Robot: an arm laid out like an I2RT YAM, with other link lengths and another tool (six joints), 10 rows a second.
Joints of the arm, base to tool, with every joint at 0 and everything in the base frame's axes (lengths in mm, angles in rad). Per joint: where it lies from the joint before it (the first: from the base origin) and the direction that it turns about. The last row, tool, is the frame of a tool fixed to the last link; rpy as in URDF.
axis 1: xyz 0 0 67.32 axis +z
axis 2: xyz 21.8 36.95 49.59 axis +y
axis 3: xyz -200.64 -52.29 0 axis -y
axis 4: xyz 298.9 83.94 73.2 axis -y
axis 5: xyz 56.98 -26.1 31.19 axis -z
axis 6: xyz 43.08 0 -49 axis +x
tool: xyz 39 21 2 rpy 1.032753 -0.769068 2.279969
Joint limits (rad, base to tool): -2.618..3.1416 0..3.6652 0..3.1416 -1.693..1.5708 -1.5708..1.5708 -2.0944..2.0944
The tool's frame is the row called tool.
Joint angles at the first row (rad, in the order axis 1, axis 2, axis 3, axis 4, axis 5, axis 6):
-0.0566, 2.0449, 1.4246, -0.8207, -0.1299, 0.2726
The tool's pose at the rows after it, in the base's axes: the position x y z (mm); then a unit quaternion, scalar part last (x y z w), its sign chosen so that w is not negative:
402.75 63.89 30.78 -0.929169 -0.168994 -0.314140 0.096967
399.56 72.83 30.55 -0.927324 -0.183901 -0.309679 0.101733
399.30 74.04 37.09 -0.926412 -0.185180 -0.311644 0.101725
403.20 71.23 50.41 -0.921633 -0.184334 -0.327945 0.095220
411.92 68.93 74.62 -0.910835 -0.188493 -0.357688 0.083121
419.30 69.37 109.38 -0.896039 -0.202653 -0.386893 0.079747
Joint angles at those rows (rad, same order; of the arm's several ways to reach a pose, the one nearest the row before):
-0.0234, 2.0449, 1.3724, -0.7616, -0.1383, 0.2722
-0.0013, 2.0430, 1.3693, -0.7677, -0.1379, 0.2619
0.0017, 2.0266, 1.3708, -0.7811, -0.1379, 0.2626
-0.0044, 1.9949, 1.3758, -0.7822, -0.1333, 0.2630
-0.0078, 1.9530, 1.4033, -0.7849, -0.1223, 0.2592
-0.0078, 1.9068, 1.4574, -0.8208, -0.1265, 0.2352

